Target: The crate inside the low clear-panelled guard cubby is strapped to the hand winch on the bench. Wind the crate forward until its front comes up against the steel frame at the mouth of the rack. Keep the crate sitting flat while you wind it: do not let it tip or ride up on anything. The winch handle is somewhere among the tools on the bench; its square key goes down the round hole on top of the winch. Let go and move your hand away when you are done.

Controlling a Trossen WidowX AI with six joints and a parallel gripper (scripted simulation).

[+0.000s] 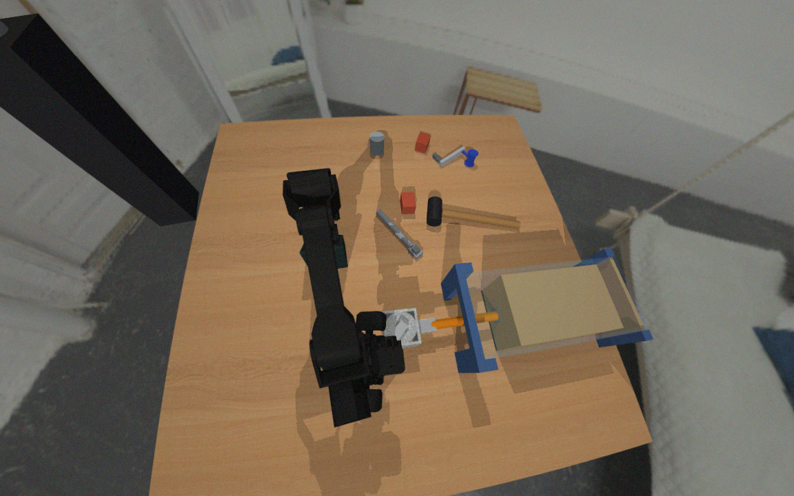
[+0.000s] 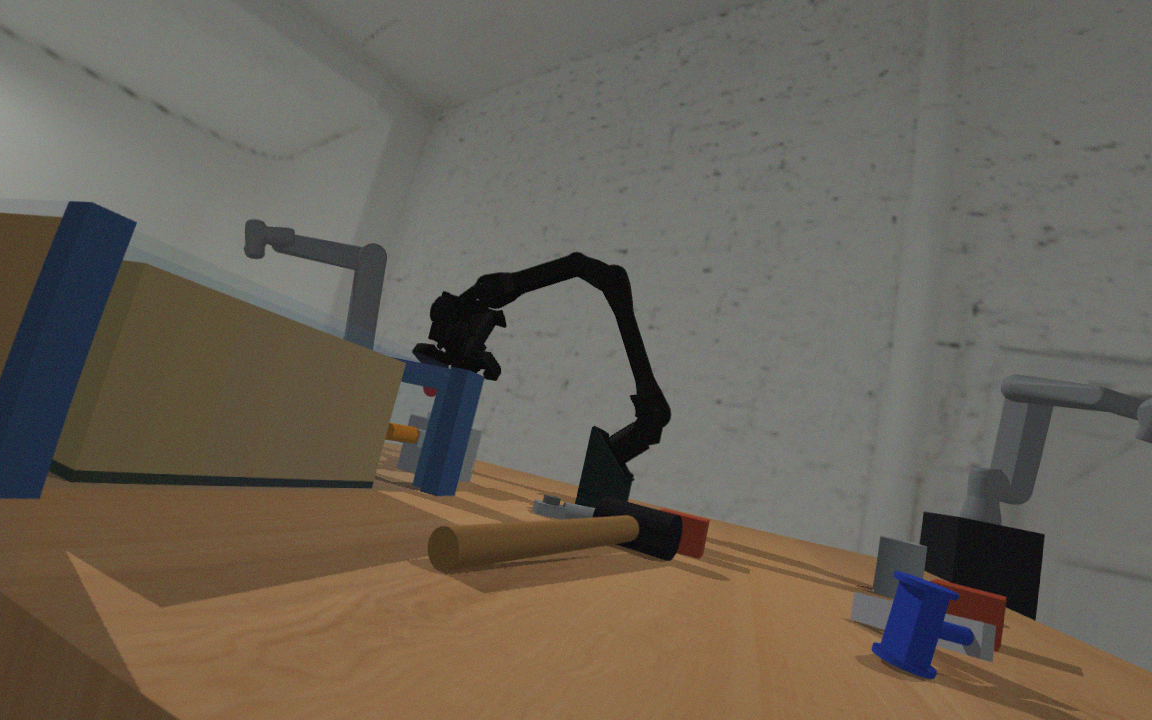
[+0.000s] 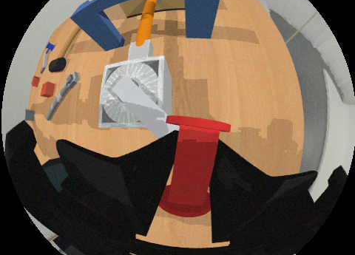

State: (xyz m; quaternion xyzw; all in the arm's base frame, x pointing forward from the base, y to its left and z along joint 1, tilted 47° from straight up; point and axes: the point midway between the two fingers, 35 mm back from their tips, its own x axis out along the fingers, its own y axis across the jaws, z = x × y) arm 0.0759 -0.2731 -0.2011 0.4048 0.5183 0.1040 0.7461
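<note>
My gripper tip is now 10 mm short of the red-knobbed winch handle, 30 mm to the right of it and 30 mm above it. Round my gripper tip: winch 40 mm ahead, 60 mm to the left, 100 mm below; then red knob 20 mm behind; then blue steel frame 220 mm ahead, 50 mm to the left, 20 mm below.
</note>
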